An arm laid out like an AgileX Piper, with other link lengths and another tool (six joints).
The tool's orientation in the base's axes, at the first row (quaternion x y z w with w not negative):
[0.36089 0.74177 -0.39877 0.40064]
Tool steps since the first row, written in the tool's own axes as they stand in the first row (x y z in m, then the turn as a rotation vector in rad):
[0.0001 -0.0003 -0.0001 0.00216 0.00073 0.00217]
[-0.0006 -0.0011 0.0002 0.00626 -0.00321 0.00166]
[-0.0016 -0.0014 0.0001 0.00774 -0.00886 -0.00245]
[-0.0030 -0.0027 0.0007 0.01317 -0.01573 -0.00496]
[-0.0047 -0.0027 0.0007 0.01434 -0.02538 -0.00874]
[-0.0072 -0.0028 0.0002 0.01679 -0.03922 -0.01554]
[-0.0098 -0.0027 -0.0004 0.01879 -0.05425 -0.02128]
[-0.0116 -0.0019 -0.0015 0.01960 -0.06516 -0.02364]
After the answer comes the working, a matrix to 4 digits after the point.
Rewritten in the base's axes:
[-0.0003 0.0000 0.0000 0.00039 -0.00114 -0.00291]
[-0.0006 -0.0008 0.0008 -0.00486 -0.00146 -0.00515]
[-0.0005 -0.0010 0.0018 -0.01156 0.00009 -0.00326]
[-0.0008 -0.0024 0.0032 -0.02048 0.00058 -0.00507]
[-0.0001 -0.0028 0.0047 -0.03038 0.00010 -0.00182]
[0.0007 -0.0029 0.0071 -0.04532 0.00078 0.00266]
[0.0017 -0.0029 0.0096 -0.06077 -0.00007 0.00751]
[0.0028 -0.0020 0.0113 -0.07116 -0.00241 0.01095]

The tool's axes in the first row as the columns of a matrix, in the base's axes (rounded; the answer above uses it unrounded):
[-0.4185 0.8549 0.3065]
[0.2159 0.4215 -0.8808]
[-0.8822 -0.3024 -0.3609]

